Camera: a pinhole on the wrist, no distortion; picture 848 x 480 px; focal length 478.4 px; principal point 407.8 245.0 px. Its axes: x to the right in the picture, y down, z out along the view. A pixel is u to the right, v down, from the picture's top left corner.
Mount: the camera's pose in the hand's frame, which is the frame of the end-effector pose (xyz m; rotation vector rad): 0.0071 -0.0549 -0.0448 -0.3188 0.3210 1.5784
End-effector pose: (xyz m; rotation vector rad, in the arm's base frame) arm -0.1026 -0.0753 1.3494 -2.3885 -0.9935 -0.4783
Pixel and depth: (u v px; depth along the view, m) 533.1 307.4 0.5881
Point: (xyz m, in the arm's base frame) 0.1311 -0.0604 0.8588
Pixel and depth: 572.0 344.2 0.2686
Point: -0.0193 -0.0906 1.1466
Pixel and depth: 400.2 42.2 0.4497
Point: 0.1638 0.1708 1.1079
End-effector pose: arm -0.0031 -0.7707 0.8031 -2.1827 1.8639 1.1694
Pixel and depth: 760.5 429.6 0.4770
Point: -0.5200 -0.6136 0.9171
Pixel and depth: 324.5 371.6 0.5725
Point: -0.3307 -0.4196 0.5424
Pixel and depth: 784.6 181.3 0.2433
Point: -0.2435 -0.8082 0.8041
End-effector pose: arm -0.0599 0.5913 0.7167 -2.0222 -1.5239 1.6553
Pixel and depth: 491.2 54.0 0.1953
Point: -0.1294 0.5682 0.5782
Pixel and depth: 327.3 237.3 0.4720
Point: -0.3566 0.3753 0.5033
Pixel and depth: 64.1 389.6 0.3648
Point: -0.4549 0.4094 0.7222
